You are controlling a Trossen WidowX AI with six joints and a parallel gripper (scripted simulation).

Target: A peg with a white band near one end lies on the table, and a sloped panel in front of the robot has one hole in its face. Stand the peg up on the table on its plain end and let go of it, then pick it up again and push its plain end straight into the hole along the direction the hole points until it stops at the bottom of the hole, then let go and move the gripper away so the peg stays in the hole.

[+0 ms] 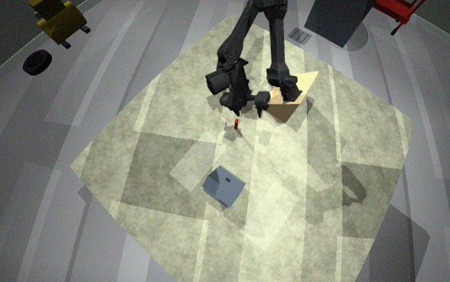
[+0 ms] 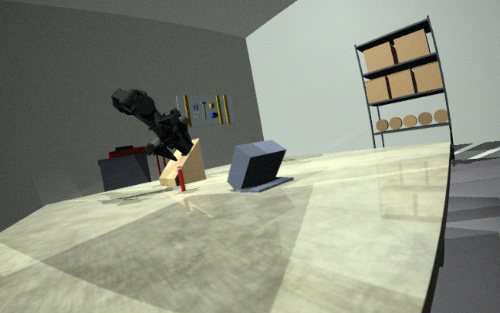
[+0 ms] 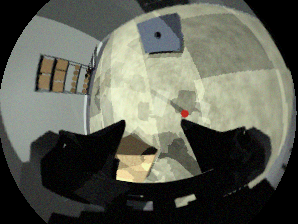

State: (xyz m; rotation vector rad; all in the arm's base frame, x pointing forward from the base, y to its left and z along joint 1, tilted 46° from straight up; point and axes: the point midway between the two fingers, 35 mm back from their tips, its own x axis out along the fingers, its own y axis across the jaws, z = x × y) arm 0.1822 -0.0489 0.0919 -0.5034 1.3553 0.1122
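The red peg lies 3 cm ahead of my gripper tip, 4 cm to the right of it and 6 cm below it. The rest, counted from my gripper tip: blue-grey sloped panel 26 cm ahead, 9 cm to the left, 7 cm below.
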